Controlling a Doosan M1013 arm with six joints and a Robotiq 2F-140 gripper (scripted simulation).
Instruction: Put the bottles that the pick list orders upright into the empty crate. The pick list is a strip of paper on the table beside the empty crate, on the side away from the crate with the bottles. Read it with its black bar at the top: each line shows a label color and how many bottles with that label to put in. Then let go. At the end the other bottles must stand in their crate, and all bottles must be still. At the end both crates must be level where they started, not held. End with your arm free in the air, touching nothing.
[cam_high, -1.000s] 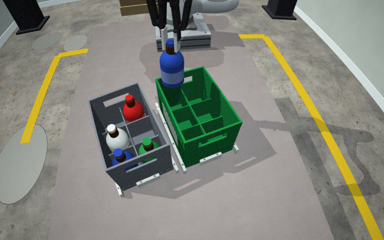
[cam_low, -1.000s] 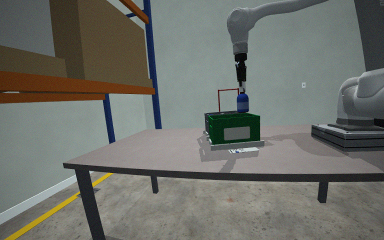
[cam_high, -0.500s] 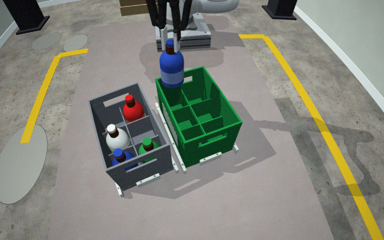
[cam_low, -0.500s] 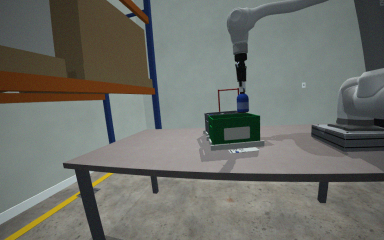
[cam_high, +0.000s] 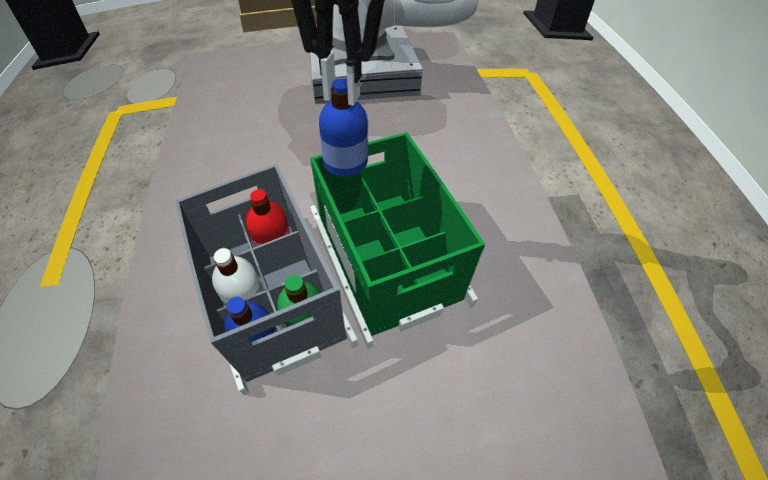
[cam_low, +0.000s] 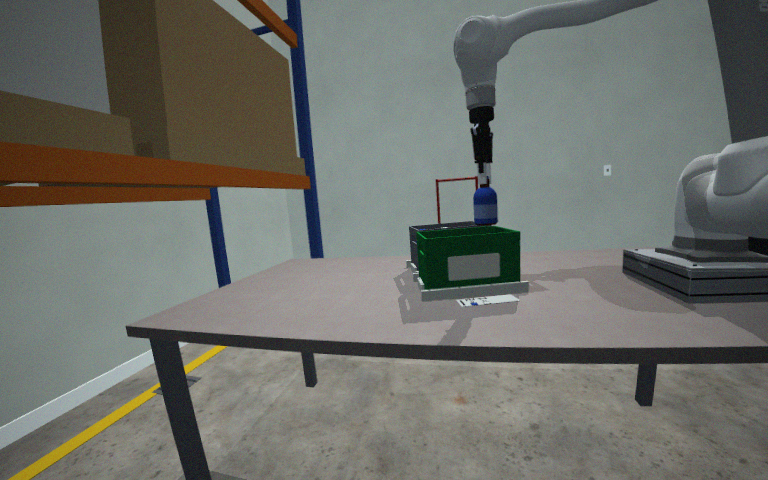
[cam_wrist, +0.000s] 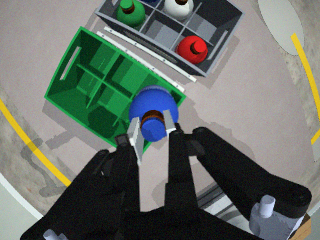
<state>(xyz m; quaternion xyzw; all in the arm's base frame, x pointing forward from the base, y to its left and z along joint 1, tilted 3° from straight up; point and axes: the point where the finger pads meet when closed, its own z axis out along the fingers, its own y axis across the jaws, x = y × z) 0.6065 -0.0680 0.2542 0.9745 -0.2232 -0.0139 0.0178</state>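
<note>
The green crate is 27 cm below my hand, 7 cm ahead of it and 6 cm to the left of it. Also, from my hand: grey crate (27 cm below, 16 cm to the right, 13 cm ahead); green bottle (26 cm below, 20 cm ahead, 9 cm to the right); red-label bottle (26 cm below, 15 cm to the right, 3 cm ahead).
</note>
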